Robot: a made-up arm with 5 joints. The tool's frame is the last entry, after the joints. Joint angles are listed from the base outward.
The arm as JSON. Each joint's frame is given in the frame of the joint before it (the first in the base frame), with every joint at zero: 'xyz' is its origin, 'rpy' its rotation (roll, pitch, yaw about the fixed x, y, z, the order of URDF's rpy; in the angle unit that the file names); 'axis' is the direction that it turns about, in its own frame. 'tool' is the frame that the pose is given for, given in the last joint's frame.
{
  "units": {
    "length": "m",
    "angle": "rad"
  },
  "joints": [
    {
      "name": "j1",
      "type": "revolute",
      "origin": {
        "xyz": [
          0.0,
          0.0,
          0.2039
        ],
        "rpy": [
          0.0,
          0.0,
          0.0
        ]
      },
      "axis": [
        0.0,
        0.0,
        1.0
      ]
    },
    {
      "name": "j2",
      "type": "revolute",
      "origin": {
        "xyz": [
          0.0,
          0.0,
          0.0
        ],
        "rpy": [
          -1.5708,
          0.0,
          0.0
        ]
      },
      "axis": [
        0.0,
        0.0,
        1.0
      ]
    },
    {
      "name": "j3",
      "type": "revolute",
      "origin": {
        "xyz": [
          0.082,
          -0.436,
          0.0
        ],
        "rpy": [
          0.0,
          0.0,
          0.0
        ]
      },
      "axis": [
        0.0,
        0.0,
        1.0
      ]
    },
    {
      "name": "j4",
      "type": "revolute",
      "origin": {
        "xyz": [
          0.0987,
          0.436,
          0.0
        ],
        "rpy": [
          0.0,
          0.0,
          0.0
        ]
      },
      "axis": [
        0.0,
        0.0,
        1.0
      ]
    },
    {
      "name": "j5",
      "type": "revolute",
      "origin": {
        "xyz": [
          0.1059,
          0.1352,
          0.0
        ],
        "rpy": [
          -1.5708,
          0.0,
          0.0
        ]
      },
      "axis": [
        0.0,
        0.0,
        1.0
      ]
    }
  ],
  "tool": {
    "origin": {
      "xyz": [
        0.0,
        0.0,
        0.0
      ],
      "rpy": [
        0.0,
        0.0,
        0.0
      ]
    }
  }
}
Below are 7 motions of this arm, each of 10 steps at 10 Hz.
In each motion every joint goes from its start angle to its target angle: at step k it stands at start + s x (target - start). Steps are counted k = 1, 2, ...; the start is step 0. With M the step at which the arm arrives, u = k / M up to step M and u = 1 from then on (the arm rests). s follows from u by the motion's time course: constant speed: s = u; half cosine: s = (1 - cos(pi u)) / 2; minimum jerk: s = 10 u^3 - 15 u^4 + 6 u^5.
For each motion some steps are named. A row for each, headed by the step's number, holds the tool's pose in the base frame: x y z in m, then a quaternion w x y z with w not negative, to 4 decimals.
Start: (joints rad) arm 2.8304 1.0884 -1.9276 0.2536 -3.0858
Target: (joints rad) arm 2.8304 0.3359 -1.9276 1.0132 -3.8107
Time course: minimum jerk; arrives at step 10
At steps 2, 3, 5, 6, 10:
2: -0.9336 0.3003 0.0971 0.0427 -0.9449 0.1549 0.2853
3: -0.9351 0.3008 0.1617 0.0535 -0.9502 0.1188 0.2831
5: -0.9071 0.2918 0.3665 0.0872 -0.9579 0.0022 0.2734
6: -0.8716 0.2803 0.4724 0.1049 -0.9562 -0.0612 0.2664
10: -0.7783 0.2503 0.6410 0.1343 -0.9432 -0.1706 0.2516

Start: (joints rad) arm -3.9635 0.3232 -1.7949 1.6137 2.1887
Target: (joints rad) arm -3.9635 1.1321 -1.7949 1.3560 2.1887
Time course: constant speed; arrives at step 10
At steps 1, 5, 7, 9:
1: -0.5248 0.5646 0.4383 0.0763 0.9930 0.0651 0.0621
5: -0.5601 0.6026 0.1845 0.1607 0.9762 0.0640 0.1309
7: -0.5567 0.5989 0.0532 0.2023 0.9633 0.0632 0.1647
9: -0.5389 0.5797 -0.0765 0.2432 0.9475 0.0621 0.1981

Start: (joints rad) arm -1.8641 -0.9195 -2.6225 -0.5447 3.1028
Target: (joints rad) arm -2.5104 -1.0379 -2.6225 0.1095 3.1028
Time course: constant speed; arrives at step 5
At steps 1, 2, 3, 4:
1: 0.3057 0.6799 0.8948 0.4812 -0.3372 -0.2275 -0.7765
2: 0.3980 0.6465 0.8993 0.4396 -0.3085 -0.1803 -0.8240
3: 0.4852 0.5986 0.9030 0.3928 -0.2743 -0.1374 -0.8669
4: 0.5649 0.5374 0.9059 0.3413 -0.2353 -0.0994 -0.9046

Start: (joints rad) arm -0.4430 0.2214 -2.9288 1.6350 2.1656
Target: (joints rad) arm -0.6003 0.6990 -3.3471 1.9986 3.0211
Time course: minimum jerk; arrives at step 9
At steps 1, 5, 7, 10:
1: 0.3987 -0.1900 1.0748 0.3873 -0.2219 0.8318 -0.3299
5: 0.4850 -0.2893 0.9627 0.3489 0.0358 0.9170 -0.1901
7: 0.5140 -0.3429 0.8903 0.3096 0.1884 0.9234 -0.1262
10: 0.5191 -0.3553 0.8720 0.2986 0.2252 0.9206 -0.1125

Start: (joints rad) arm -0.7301 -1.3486 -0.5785 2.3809 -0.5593
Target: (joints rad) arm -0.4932 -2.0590 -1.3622 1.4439 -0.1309
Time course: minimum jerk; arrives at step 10
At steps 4, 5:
4: -0.0573 0.0440 0.5776 0.0813 0.9808 -0.1141 0.1358
5: -0.1349 0.0946 0.6363 0.1711 0.9201 -0.1234 0.3300

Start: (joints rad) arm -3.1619 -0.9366 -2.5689 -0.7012 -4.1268
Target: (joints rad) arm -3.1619 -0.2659 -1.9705 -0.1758 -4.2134
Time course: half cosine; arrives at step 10
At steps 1, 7, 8, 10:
1: 0.7035 -0.0143 0.8934 0.4212 0.4327 0.2272 0.7640
7: -0.0351 0.0007 1.2088 0.5034 -0.1554 -0.0883 0.8453
8: -0.1560 0.0032 1.1921 0.4958 -0.2388 -0.1372 0.8236
10: -0.2576 0.0052 1.1644 0.4852 -0.3085 -0.1790 0.7984

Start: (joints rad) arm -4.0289 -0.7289 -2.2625 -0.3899 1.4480
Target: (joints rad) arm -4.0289 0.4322 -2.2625 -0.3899 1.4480
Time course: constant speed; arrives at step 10
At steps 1, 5, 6, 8, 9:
1: 0.1806 -0.2217 1.1754 0.9591 0.0568 0.0242 0.2762
5: -0.1134 0.1392 1.2006 0.9470 -0.1560 -0.0665 0.2727
6: -0.1855 0.2278 1.1731 0.9360 -0.2083 -0.0889 0.2695
8: -0.3214 0.3946 1.0795 0.9045 -0.3107 -0.1325 0.2604
9: -0.3833 0.4706 1.0146 0.8841 -0.3604 -0.1537 0.2546

